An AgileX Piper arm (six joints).
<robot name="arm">
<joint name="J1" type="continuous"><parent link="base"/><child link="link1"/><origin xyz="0 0 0.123"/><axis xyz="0 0 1"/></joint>
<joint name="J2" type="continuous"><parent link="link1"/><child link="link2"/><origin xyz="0 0 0"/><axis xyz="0 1 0"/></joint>
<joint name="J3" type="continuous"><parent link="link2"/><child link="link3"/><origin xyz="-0.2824 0 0.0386"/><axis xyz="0 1 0"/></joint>
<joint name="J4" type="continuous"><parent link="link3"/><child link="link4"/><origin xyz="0.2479 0 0.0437"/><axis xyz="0.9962 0 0.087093"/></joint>
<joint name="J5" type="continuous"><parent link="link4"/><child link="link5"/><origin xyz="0 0 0"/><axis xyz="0 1 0"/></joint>
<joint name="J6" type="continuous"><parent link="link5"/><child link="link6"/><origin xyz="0.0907 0 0.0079"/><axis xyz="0.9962 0 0.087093"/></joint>
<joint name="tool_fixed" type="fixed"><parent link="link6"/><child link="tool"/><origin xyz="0 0 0" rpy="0 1.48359 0"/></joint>
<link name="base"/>
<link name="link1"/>
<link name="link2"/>
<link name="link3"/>
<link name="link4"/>
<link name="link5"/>
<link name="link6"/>
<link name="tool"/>
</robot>
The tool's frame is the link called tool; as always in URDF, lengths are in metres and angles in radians. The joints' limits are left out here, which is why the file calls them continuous.
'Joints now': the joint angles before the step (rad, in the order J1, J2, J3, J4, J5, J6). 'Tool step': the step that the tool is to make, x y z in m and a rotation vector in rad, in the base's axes. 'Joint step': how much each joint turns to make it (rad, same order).
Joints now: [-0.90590, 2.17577, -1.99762, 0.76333, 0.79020, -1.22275]
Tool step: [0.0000, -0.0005, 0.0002, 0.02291, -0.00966, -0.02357]
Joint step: [-0.00008, -0.00013, 0.00041, 0.00024, -0.00629, 0.03335]
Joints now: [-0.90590, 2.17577, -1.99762, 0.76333, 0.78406, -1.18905]
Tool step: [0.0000, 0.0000, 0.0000, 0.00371, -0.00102, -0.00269]
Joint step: [0.00000, 0.00000, 0.00000, 0.00000, 0.00000, 0.00470]
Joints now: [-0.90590, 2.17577, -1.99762, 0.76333, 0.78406, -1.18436]
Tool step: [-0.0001, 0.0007, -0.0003, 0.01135, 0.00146, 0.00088]
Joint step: [-0.00001, -0.00028, 0.00039, 0.00008, 0.00801, 0.00803]
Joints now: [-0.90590, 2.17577, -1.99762, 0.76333, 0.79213, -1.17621]
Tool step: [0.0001, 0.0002, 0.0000, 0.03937, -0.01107, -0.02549]
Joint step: [-0.00003, 0.00012, -0.00002, 0.00289, 0.00188, 0.04601]
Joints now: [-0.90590, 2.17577, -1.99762, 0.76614, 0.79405, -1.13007]
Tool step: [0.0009, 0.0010, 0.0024, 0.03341, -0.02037, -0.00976]
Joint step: [0.00000, 0.00017, -0.00640, 0.01924, 0.00969, 0.02598]
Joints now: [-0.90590, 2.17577, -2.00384, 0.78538, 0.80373, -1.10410]
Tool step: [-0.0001, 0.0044, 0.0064, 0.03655, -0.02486, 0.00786]
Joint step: [0.00007, -0.01154, -0.00026, 0.03160, 0.02551, 0.01428]
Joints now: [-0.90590, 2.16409, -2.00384, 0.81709, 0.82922, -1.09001]
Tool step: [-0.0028, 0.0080, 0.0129, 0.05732, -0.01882, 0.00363]
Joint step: [0.00004, -0.02771, -0.00053, 0.01418, 0.04674, 0.05427]
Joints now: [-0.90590, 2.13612, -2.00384, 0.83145, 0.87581, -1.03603]
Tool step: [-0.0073, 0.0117, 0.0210, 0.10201, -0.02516, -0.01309]
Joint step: [-0.00445, -0.04703, 0.00031, 0.01478, 0.06958, 0.11090]
